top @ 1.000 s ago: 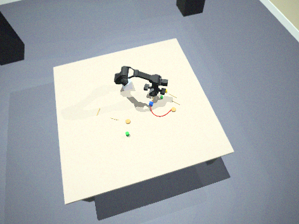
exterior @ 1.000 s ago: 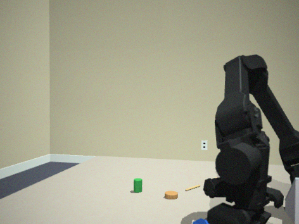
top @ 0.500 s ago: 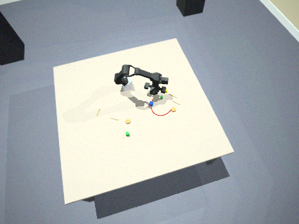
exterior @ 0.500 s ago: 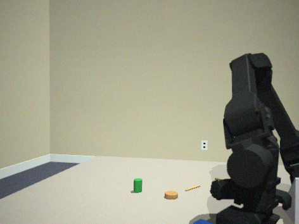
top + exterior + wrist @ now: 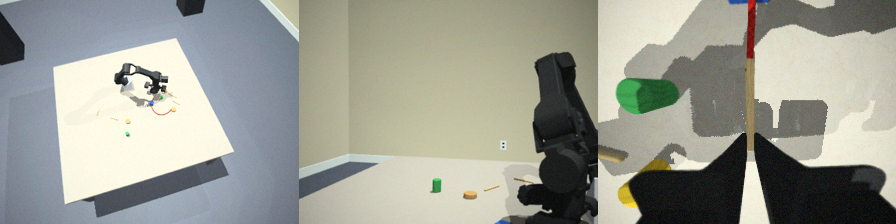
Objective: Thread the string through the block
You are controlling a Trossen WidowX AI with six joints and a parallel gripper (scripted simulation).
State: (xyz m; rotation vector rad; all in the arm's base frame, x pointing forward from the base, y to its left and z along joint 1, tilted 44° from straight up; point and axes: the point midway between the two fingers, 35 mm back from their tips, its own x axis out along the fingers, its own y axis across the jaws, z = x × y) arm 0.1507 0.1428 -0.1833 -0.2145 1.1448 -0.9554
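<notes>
My gripper tip is 4 cm short of the thin wooden stick, 2 cm to the left of it and 1 cm below it. From my gripper tip the other things lie so: yellow piece (2 cm ahead, 10 cm to the left, 1 cm above); green cylinder (7 cm ahead, 4 cm to the left, 1 cm above); blue block (10 cm ahead, 6 cm to the right, 1 cm above).
</notes>
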